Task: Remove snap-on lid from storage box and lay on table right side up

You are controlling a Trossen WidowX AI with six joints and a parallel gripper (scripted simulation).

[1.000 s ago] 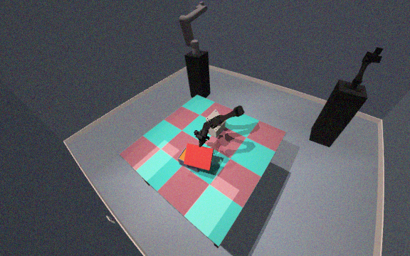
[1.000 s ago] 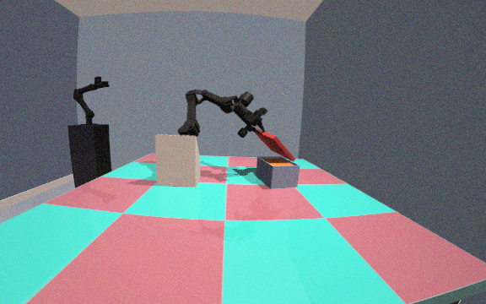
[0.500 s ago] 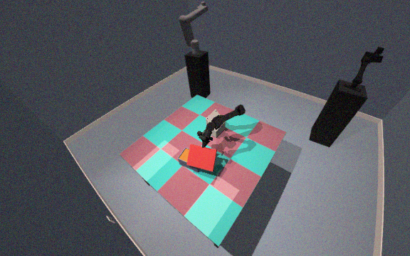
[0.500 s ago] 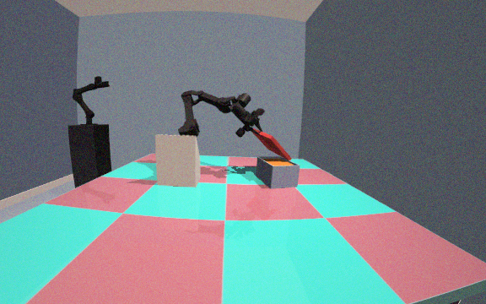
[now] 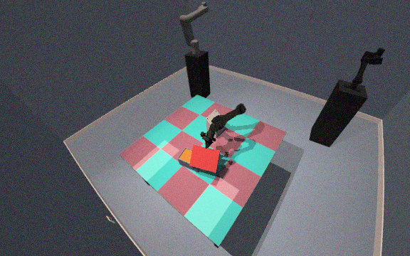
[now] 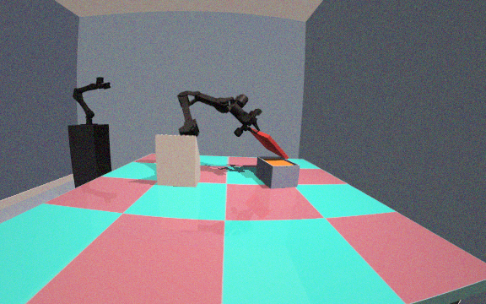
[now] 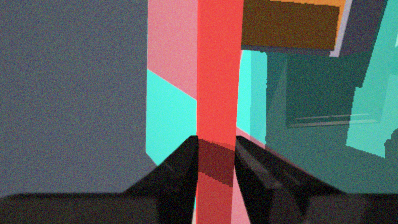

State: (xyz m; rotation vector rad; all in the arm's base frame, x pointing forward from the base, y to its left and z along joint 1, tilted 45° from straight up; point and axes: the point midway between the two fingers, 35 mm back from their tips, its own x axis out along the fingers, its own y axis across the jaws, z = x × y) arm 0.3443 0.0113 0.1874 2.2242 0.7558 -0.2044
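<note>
Now: gripper tip 60 mm short of the red lid, 50 mm above it and 20 mm to the right of it. Also, from my gripper tip: grey storage box 180 mm below, 130 mm to the right, 70 mm ahead.
</note>
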